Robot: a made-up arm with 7 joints.
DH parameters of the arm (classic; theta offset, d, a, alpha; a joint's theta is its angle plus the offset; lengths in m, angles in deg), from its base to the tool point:
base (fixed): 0 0 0 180
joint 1: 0 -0.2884 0 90
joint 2: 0 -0.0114 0 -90
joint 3: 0 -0.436 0 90
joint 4: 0 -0.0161 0 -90
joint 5: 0 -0.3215 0 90
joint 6: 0 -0.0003 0 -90
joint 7: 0 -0.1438 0 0
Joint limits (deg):
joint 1: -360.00..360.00
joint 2: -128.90..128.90
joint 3: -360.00..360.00
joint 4: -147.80..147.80
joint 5: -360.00..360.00
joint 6: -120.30..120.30
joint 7: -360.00..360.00
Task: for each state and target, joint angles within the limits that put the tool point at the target. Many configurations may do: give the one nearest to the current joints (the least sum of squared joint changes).
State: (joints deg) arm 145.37 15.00 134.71 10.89 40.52 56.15 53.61
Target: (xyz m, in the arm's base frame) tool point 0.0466 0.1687 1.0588
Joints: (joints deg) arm 146.03 8.42 135.28 23.61 38.92 66.27 53.61
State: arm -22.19 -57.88 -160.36 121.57 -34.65 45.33 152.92
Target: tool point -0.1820 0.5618 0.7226
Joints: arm 35.63 -26.34 -121.96 64.96 -34.08 16.33 152.92
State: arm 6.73 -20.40 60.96 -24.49 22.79 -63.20 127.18
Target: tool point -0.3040 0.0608 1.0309
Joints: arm -16.10 -15.78 56.53 -5.74 21.04 -71.17 127.18
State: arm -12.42 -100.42 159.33 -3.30 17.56 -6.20 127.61
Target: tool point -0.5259 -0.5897 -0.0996
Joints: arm -41.98 -103.99 153.13 25.18 17.40 1.18 127.61
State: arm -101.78 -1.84 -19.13 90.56 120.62 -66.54 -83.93
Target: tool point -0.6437 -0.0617 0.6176
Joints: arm -160.60 36.36 -34.75 60.35 113.31 -43.46 -83.93
